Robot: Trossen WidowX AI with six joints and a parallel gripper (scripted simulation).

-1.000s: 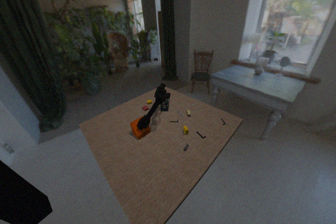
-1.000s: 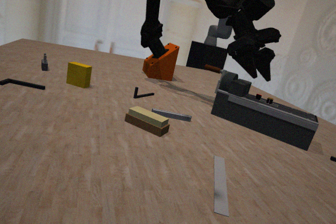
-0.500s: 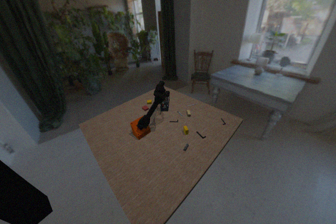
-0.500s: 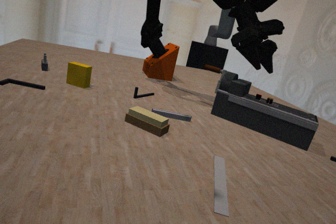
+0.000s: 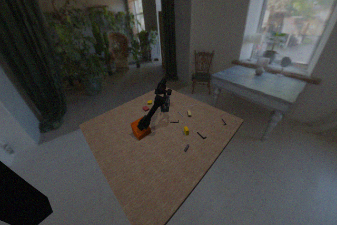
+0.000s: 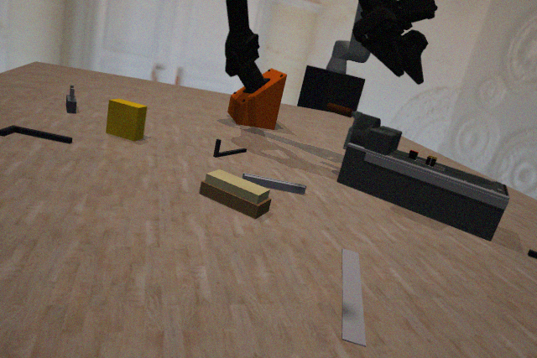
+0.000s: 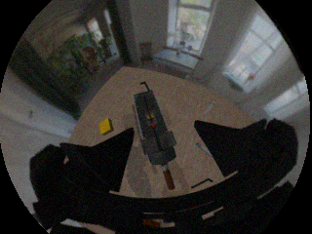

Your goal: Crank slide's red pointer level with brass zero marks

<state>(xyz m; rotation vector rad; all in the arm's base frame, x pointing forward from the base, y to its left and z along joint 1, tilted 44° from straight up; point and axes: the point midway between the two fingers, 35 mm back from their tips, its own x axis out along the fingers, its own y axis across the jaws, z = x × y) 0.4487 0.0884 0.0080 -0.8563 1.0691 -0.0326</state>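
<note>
The brown crank handle is 100 mm behind my gripper tip, 50 mm to the right of it and 80 mm below it. From my gripper tip the other things lie so: red pointer (30 mm ahead, 30 mm to the left, 120 mm below); red block (160 mm behind, 200 mm to the left, 190 mm below); grey bar (210 mm to the right, 200 mm below).
</note>
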